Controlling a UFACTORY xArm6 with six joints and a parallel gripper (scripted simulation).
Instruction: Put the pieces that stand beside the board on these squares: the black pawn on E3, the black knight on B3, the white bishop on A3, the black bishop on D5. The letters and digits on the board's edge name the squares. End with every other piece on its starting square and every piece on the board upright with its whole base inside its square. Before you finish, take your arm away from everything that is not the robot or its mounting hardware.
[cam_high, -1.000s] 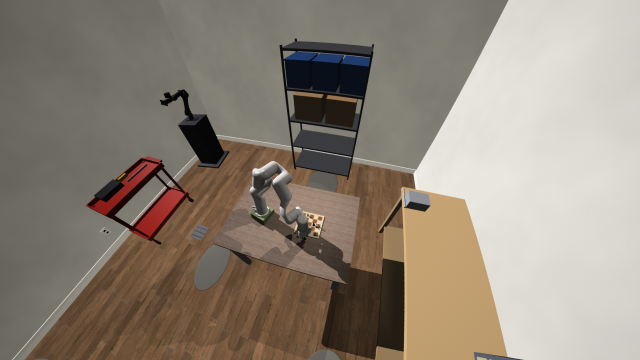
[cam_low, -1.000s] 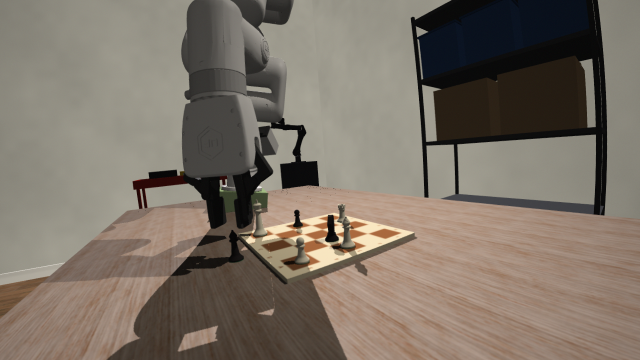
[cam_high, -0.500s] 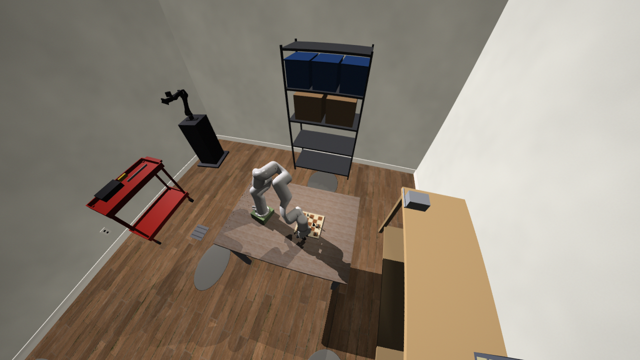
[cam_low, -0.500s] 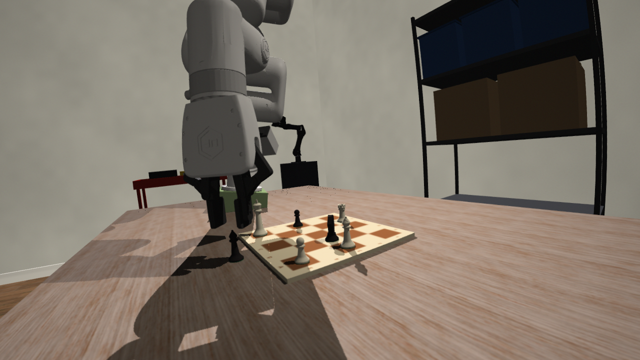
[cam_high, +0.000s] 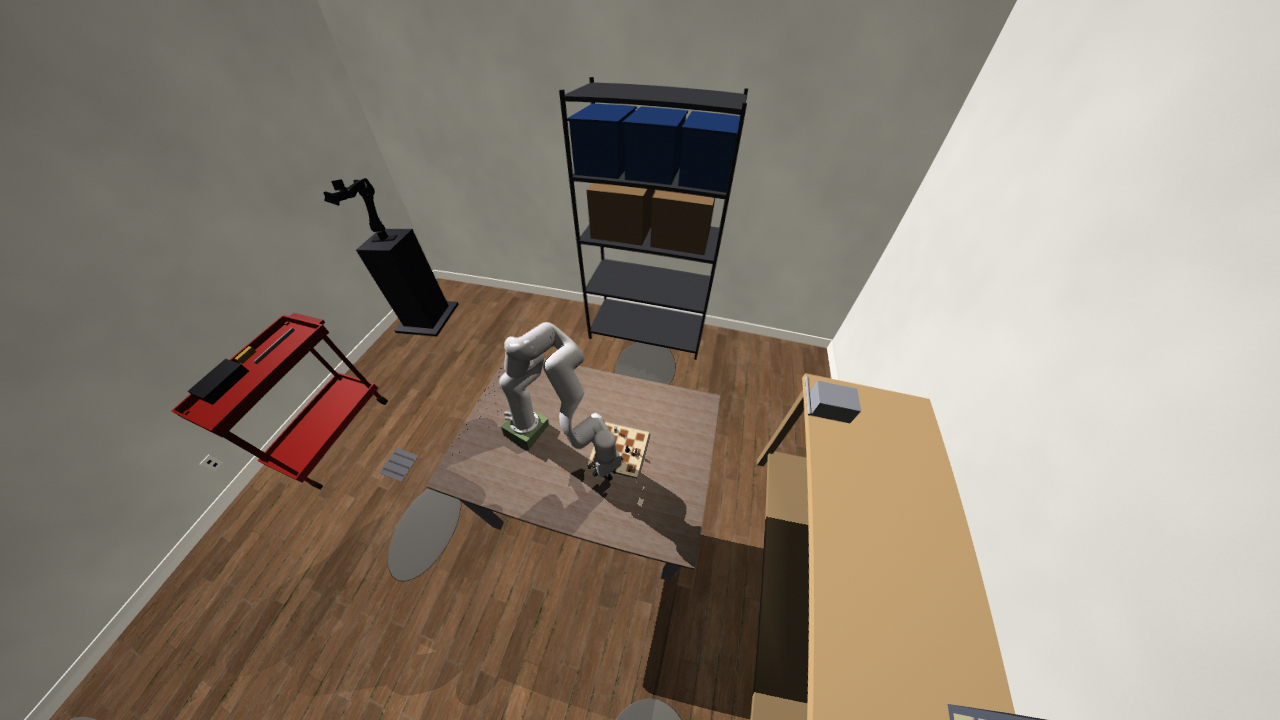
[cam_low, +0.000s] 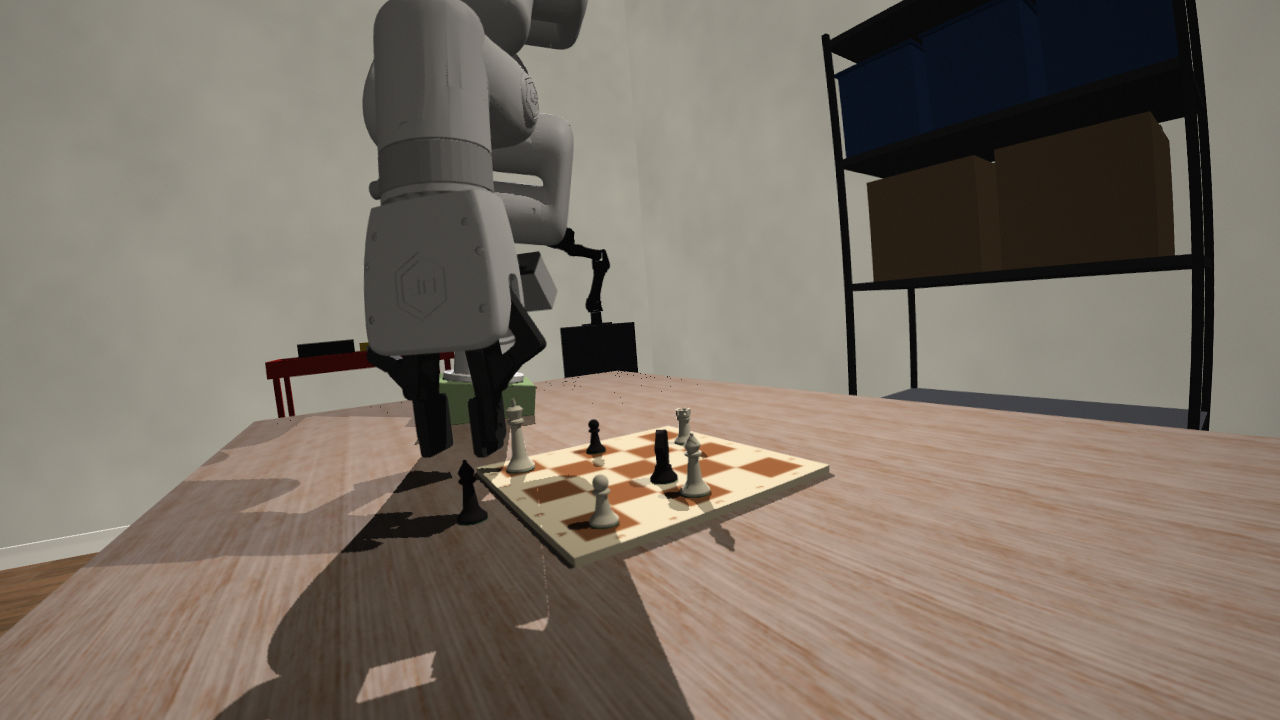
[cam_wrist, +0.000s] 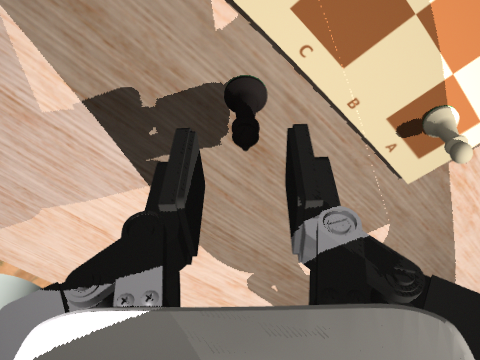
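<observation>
Now: hand 5 cm above the black knight. Round my hand: white pawn: 9 cm ahead, 5 cm to the left, 5 cm below; tall white piece: 6 cm behind, 7 cm to the left, 3 cm below; tall black piece: 6 cm ahead, 13 cm to the left, 5 cm below.
</observation>
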